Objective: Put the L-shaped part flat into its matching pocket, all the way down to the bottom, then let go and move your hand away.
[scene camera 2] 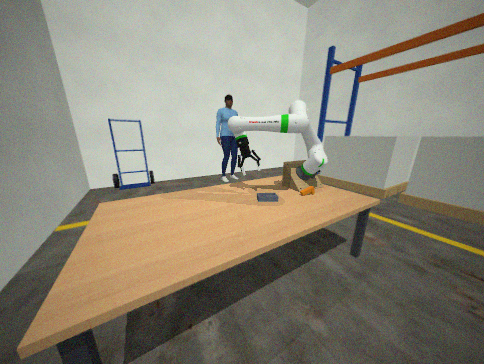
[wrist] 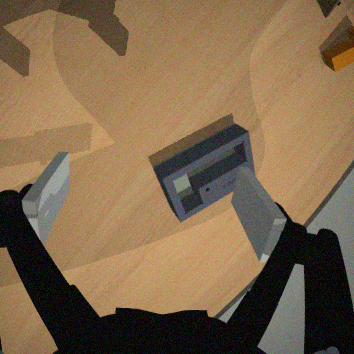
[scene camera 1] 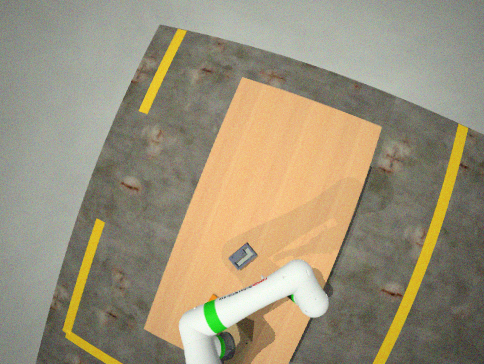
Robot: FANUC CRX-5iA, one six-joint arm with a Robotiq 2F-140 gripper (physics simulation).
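Frame: origin at the arm's base, x right, y up, z back, level; centimetres.
Where they show: gripper, fingertip midpoint: [scene camera 2: 251, 173] [wrist: 152, 178]; arm's base at its link origin: [scene camera 2: 302, 173] [scene camera 1: 226, 345].
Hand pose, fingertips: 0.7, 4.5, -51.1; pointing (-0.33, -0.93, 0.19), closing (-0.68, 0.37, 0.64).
Things, the pixels of their top centre, and the offset from my fingertips, as dx, dy, dz. Level surfaces: height alone.
- orange L-shaped part at its top centre: [scene camera 1: 208, 306] [scene camera 2: 308, 186] -20.6, -9.9, +39.0
- grey-blue block at its top centre: [wrist: 214, 178] [scene camera 1: 242, 257] [scene camera 2: 267, 194] -17.7, -12.7, +3.8
- wooden table at its surface level: dy -16.4
The orange L-shaped part [scene camera 1: 213, 298] [scene camera 2: 307, 191] [wrist: 344, 60] lies on the table near the robot's base. It is mostly hidden under the arm in scene camera 1 and cut off at the upper right edge of the wrist view. The grey-blue block [scene camera 1: 236, 255] [scene camera 2: 267, 198] [wrist: 222, 186] sits on the table apart from the part. Its L-shaped pocket [wrist: 217, 170] is empty, with a pale lit patch at one end. My gripper [scene camera 2: 251, 169] [wrist: 152, 178] is wide open and empty, above the table, with one finger overlapping the block's edge in the wrist view.
The wooden table [scene camera 1: 280, 150] [scene camera 2: 150, 240] carries the arm's brown base [scene camera 2: 287, 175], beside the part. The white arm [scene camera 1: 255, 295] [scene camera 2: 260, 123] reaches over the table. Behind stand a person [scene camera 2: 227, 122], a blue hand truck [scene camera 2: 129, 150] and a blue-and-orange rack [scene camera 2: 326, 95].
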